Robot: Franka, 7 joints.
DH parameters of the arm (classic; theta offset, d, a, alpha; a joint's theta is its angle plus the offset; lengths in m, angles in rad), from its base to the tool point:
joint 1: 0 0.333 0 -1.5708
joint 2: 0 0 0 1.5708
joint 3: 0 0.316 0.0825 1.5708
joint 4: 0 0 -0.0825 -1.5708
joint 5: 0 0.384 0 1.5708
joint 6: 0 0 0.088 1.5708
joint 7: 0 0.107 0 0
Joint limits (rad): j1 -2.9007..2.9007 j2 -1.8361..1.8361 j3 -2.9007..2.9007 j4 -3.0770..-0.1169 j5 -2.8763..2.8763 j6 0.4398..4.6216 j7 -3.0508..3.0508
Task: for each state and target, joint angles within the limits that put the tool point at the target. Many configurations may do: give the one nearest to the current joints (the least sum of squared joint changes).
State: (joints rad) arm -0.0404 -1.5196 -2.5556 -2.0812 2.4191 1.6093 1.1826
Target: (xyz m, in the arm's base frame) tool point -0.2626 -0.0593 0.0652
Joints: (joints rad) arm -0.5372 -0.7565 -2.8874 -2.8602 2.2664 1.2948 1.1826
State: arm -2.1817 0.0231 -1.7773 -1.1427 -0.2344 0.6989 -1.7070
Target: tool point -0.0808 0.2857 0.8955
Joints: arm -2.3786 0.1490 -2.1255 -0.7522 -0.3926 0.5279 -1.7070
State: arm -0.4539 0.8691 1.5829 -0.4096 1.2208 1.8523 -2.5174
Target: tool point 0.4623 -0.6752 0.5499
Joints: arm -1.1264 1.3462 1.5359 -0.2197 1.2609 2.1782 -2.5174
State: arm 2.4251 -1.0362 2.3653 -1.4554 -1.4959 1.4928 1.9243
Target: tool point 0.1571 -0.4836 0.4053
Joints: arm 2.8641 -0.5447 2.3037 -1.9441 -1.2171 0.8690 1.9243
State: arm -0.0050 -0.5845 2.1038 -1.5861 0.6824 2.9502 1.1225
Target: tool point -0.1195 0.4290 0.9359
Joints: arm -0.1398 0.2848 2.4058 -1.4768 0.7029 3.4285 1.1225
